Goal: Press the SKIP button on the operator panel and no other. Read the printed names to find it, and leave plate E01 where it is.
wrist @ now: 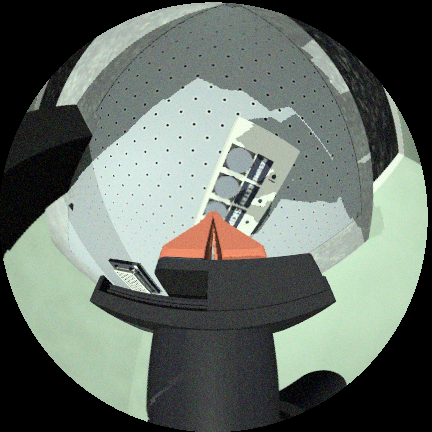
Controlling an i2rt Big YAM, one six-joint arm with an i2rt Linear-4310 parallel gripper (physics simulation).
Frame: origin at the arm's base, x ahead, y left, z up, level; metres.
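Seen in the pictures: gripper, fingertip midpoint: (212, 216).
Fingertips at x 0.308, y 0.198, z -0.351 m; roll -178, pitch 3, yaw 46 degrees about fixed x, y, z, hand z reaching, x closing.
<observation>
Offsets run from my fingertips to a thing's middle. "spot": to the spot under its first point.
The cream operator panel {spot: dy +0.089, dx -0.011, dz -0.022 m} (274, 142) lies tilted in the middle of the wrist view, with round grey buttons in a row and dark name labels beside them. The RESUME button {spot: dy +0.052, dx -0.019, dz -0.019 m} (240, 160) is farthest up, and the RETRY button {spot: dy +0.026, dx -0.007, dz -0.019 m} (227, 186) is below it. The SKIP button {spot: dy +0.002, dx +0.004, dz -0.019 m} (217, 207) is third; its lower part is hidden behind the fingertips, and its label {spot: dy +0.007, dx +0.026, dz -0.022 m} (234, 216) is blurred. The CALL button is hidden behind the gripper. My gripper (212, 216) is shut and empty, its orange tips overlapping the SKIP button in the view; contact cannot be told. Plate E01 cannot be identified.
The panel stands on a pale board with a grid of holes {spot: dy -0.006, dx -0.091, dz -0.075 m} (165, 145), partly in shadow. A small dark-framed item with a pale patterned face {dy -0.386, dx +0.031, dz -0.056 m} (131, 278) shows at the lower left, beside the gripper body. A black arm-like shape (42, 155) reaches in at left.
</observation>
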